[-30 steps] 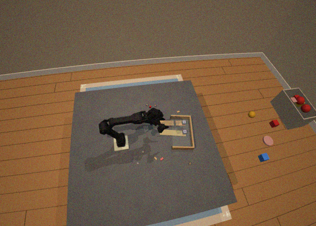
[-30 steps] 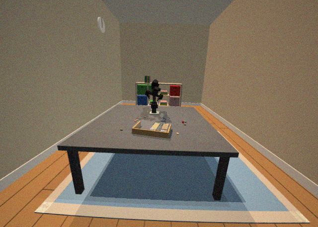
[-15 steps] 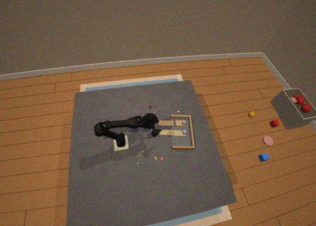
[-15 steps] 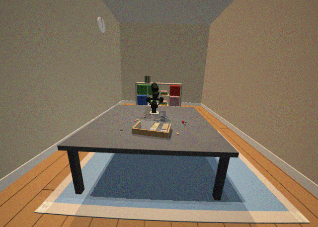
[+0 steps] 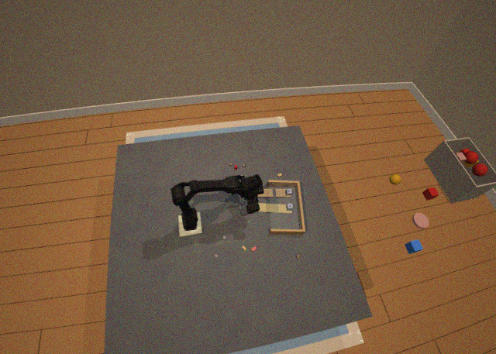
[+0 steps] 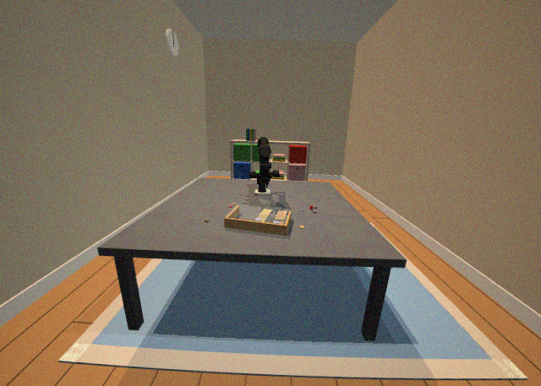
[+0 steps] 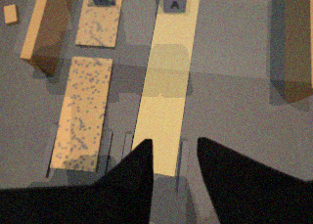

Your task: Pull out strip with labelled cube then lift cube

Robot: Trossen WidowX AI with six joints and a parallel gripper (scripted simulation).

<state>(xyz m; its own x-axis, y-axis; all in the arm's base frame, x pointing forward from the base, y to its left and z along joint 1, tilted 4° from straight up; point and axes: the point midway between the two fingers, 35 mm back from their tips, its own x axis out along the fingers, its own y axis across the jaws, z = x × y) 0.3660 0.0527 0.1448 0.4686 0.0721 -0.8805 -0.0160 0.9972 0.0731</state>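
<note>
The strip lies 15 cm below my gripper tip and 10 cm ahead of it.
</note>
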